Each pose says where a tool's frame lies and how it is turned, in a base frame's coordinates. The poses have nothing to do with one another.
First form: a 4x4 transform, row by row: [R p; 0 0 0 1], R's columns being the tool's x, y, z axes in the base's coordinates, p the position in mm. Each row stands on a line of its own.
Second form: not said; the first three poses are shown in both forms.
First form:
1:
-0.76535 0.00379 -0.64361 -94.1
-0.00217 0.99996 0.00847 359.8
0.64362 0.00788 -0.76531 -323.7
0 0 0 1
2:
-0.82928 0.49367 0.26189 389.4
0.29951 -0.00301 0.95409 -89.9
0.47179 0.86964 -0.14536 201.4
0 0 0 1
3:
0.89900 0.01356 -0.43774 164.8
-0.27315 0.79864 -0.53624 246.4
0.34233 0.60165 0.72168 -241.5
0 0 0 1
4:
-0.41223 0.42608 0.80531 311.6
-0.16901 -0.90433 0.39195 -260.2
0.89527 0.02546 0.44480 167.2
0 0 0 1
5:
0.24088 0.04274 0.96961 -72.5
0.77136 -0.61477 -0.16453 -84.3
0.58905 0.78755 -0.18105 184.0
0 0 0 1
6:
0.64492 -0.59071 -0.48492 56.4
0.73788 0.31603 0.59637 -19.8
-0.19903 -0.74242 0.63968 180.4
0 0 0 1
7:
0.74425 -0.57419 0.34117 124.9
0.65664 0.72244 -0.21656 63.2
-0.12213 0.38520 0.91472 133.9
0 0 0 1
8:
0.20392 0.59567 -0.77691 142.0
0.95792 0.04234 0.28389 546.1
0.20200 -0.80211 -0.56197 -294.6
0 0 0 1
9:
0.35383 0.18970 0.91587 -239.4
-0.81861 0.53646 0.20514 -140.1
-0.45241 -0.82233 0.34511 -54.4
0 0 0 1
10:
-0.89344 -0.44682 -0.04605 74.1
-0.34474 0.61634 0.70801 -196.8
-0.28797 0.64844 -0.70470 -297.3
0 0 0 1
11:
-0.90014 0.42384 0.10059 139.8
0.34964 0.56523 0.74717 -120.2
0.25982 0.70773 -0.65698 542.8
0 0 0 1
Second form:
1:
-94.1 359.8 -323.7
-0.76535 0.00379 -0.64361
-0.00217 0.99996 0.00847
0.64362 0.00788 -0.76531

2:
389.4 -89.9 201.4
-0.82928 0.49367 0.26189
0.29951 -0.00301 0.95409
0.47179 0.86964 -0.14536

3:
164.8 246.4 -241.5
0.89900 0.01356 -0.43774
-0.27315 0.79864 -0.53624
0.34233 0.60165 0.72168

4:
311.6 -260.2 167.2
-0.41223 0.42608 0.80531
-0.16901 -0.90433 0.39195
0.89527 0.02546 0.44480

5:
-72.5 -84.3 184.0
0.24088 0.04274 0.96961
0.77136 -0.61477 -0.16453
0.58905 0.78755 -0.18105

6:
56.4 -19.8 180.4
0.64492 -0.59071 -0.48492
0.73788 0.31603 0.59637
-0.19903 -0.74242 0.63968

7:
124.9 63.2 133.9
0.74425 -0.57419 0.34117
0.65664 0.72244 -0.21656
-0.12213 0.38520 0.91472

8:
142.0 546.1 -294.6
0.20392 0.59567 -0.77691
0.95792 0.04234 0.28389
0.20200 -0.80211 -0.56197

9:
-239.4 -140.1 -54.4
0.35383 0.18970 0.91587
-0.81861 0.53646 0.20514
-0.45241 -0.82233 0.34511

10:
74.1 -196.8 -297.3
-0.89344 -0.44682 -0.04605
-0.34474 0.61634 0.70801
-0.28797 0.64844 -0.70470

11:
139.8 -120.2 542.8
-0.90014 0.42384 0.10059
0.34964 0.56523 0.74717
0.25982 0.70773 -0.65698

